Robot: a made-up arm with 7 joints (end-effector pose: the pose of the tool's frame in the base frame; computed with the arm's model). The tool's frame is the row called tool.
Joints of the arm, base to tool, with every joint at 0 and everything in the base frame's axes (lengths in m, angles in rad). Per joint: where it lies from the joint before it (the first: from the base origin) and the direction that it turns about. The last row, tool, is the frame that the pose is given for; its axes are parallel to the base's.
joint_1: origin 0.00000 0.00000 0.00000 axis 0 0.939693 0.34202
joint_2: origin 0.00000 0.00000 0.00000 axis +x
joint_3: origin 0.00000 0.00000 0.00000 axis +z
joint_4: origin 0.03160 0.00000 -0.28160 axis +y
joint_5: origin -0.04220 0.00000 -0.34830 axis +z
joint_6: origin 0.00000 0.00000 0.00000 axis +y
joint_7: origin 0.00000 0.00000 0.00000 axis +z
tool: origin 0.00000 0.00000 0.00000
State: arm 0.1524 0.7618 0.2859 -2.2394 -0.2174 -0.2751 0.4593
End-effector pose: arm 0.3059 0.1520 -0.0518 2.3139 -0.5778 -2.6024
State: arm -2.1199 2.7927 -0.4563 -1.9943 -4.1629 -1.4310 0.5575
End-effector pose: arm -0.1988 0.1328 0.3293 1.7363 0.6927 1.9412
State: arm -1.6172 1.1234 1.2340 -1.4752 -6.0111 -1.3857 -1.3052
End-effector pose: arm 0.0024 0.4294 0.2882 -1.1736 -0.5723 -1.4636
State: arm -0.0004 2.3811 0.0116 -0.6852 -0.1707 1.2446 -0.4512
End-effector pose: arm 0.2192 0.3965 0.4206 2.3681 -0.0579 0.7828
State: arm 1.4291 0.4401 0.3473 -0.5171 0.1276 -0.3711 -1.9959
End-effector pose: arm -0.5694 0.1870 -0.1873 -0.7583 0.5534 -1.9538
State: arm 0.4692 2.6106 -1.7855 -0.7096 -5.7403 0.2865 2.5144
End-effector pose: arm 0.0450 0.4809 0.3830 2.4923 -0.6473 -0.5473
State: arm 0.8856 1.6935 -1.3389 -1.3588 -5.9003 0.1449 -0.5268
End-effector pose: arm -0.2827 0.4041 -0.2136 -0.7824 0.3783 -1.7298
